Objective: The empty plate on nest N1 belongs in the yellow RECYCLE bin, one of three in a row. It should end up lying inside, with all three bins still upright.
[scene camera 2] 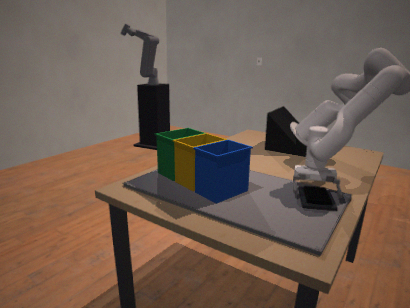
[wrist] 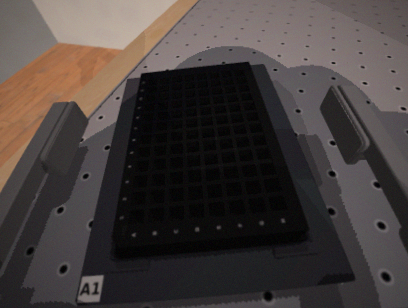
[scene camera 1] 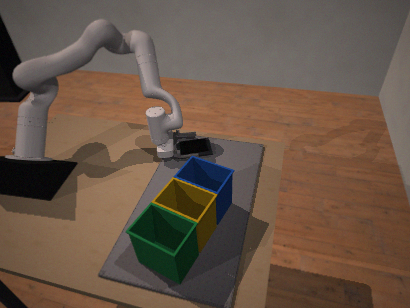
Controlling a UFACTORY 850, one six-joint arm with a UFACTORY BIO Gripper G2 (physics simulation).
A blue bin shows in scene camera 2 and in scene camera 1; in the wrist view it is out of frame. A green bin shows in scene camera 2 and in scene camera 1; in the wrist view it is out of frame. The same spot on the blue bin: [scene camera 1: 215, 178] is [scene camera 2: 231, 170]. One and the same spot on the green bin: [scene camera 2: 165, 146] is [scene camera 1: 187, 244].
